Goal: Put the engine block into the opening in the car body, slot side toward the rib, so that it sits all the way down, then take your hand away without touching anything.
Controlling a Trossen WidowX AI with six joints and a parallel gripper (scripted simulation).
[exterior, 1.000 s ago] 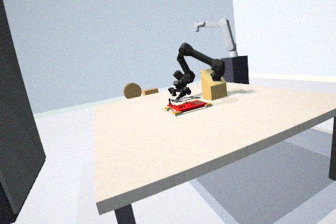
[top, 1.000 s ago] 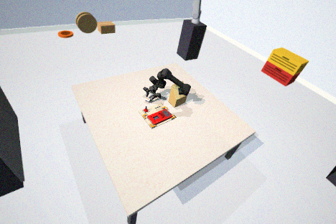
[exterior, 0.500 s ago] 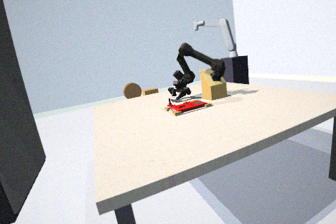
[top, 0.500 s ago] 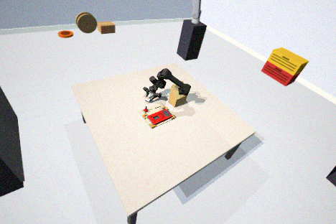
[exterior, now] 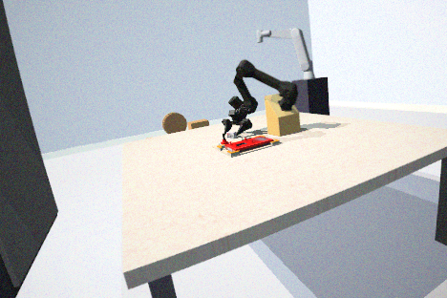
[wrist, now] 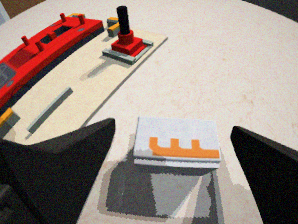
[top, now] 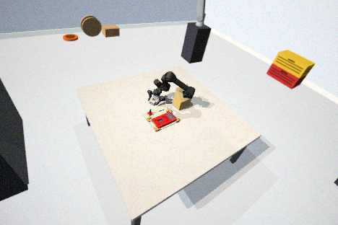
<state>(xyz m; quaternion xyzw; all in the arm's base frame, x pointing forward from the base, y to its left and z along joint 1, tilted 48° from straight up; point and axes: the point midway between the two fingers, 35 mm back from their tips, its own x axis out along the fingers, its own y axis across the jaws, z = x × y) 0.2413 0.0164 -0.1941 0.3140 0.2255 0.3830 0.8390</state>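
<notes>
Now: gripper tip 1 cm past the engine block, 1 cm to the left of it and 1 cm above it.
</notes>
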